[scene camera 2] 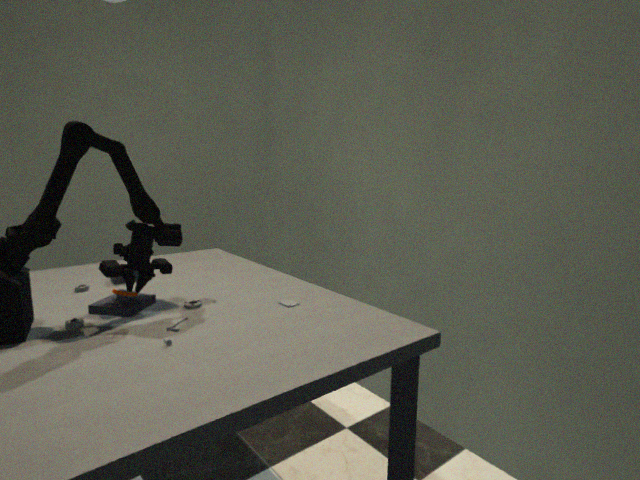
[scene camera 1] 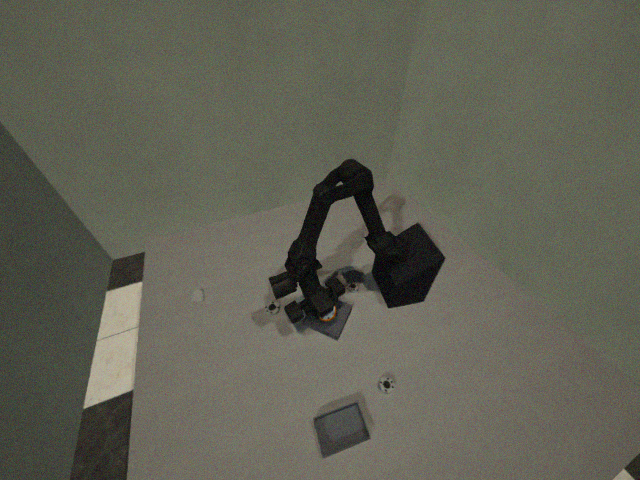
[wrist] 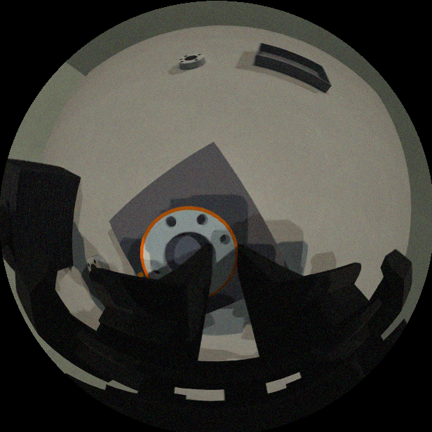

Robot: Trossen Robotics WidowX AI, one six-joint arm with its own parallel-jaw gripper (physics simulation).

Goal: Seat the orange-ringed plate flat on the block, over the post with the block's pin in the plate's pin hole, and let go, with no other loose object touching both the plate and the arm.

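Pixels of known places: gripper, fingertip midpoint: (scene camera 2: 132, 294); arm's base at its link origin: (scene camera 2: 0, 265) (scene camera 1: 400, 256).
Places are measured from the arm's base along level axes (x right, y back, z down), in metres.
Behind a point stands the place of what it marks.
Observation:
The orange-ringed plate (scene camera 1: 328, 317) @(x -0.006, y -0.276, z 0.128 m) (scene camera 2: 125, 293) @(x 0.044, y -0.260, z 0.118 m) (wrist: 186, 222) is roughly level over the dark square block (scene camera 1: 337, 331) @(x -0.053, y -0.272, z 0.144 m) (scene camera 2: 105, 308) @(x 0.041, y -0.206, z 0.149 m) (wrist: 200, 175), apparently slightly above its top. My gripper (scene camera 2: 133, 289) @(x 0.012, y -0.293, z 0.134 m) (wrist: 223, 249) points down and is shut on the plate, one finger in the centre hole and one outside the rim. A bluish-grey round shape shows through the centre hole, perhaps the post. A small orange spot (wrist: 141, 274) shows at the plate's left rim in the wrist view, possibly the pin. The left finger hides part of the plate. I cannot tell how the pin hole lines up.
Grey holed discs (scene camera 1: 272, 307) @(x 0.139, y -0.411, z 0.158 m) (scene camera 1: 353, 286) @(x 0.065, y -0.123, z 0.153 m) (scene camera 2: 192, 304) @(x 0.154, y -0.402, z 0.158 m) (scene camera 2: 81, 288) @(x -0.229, y -0.232, z 0.156 m) lie either side of the block. Another disc (scene camera 1: 386, 384) @(x -0.247, y -0.240, z 0.153 m) (wrist: 191, 61) lies near the shallow tray (scene camera 1: 346, 447) @(x -0.303, y -0.413, z 0.143 m) (wrist: 291, 72). A pale flat piece (scene camera 1: 198, 295) @(x 0.324, y -0.621, z 0.164 m) (scene camera 2: 288, 303) @(x 0.329, y -0.618, z 0.164 m) and a thin rod (scene camera 2: 177, 324) @(x 0.247, y -0.303, z 0.165 m) also lie there.

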